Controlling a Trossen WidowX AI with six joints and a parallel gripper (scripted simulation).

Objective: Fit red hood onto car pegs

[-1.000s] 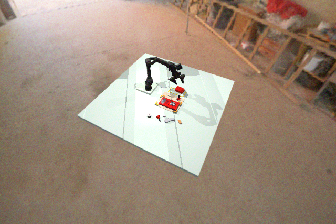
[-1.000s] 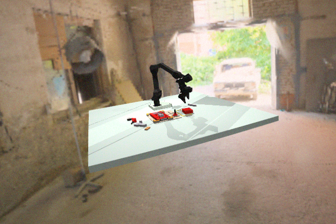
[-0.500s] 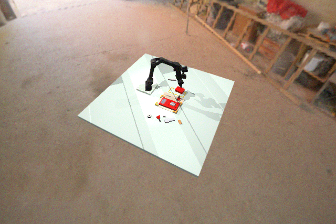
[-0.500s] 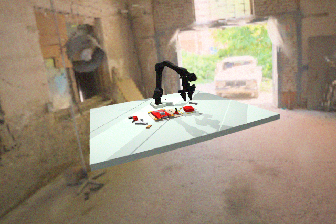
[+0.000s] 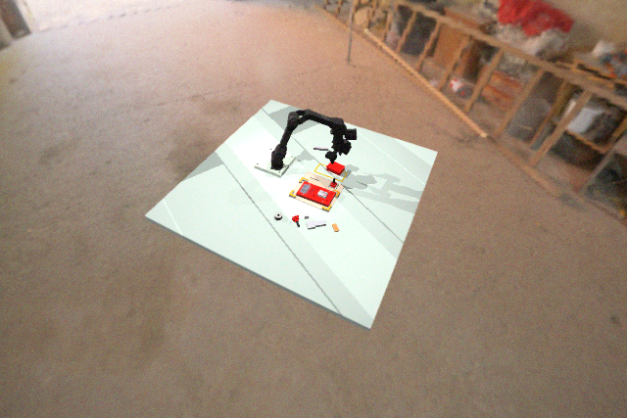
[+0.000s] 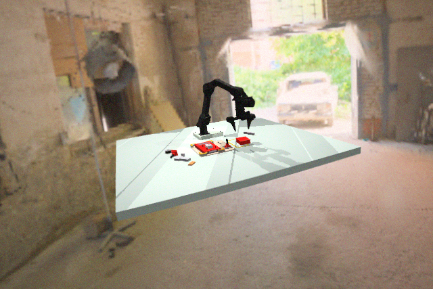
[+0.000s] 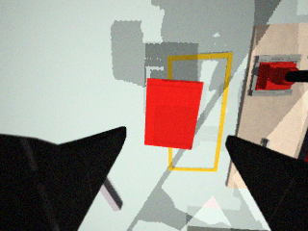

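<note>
The red hood lies 70 mm below my gripper tip. From my gripper tip the other things lie so: grey bar (140 mm behind, 160 mm to the left, 80 mm below).
</note>
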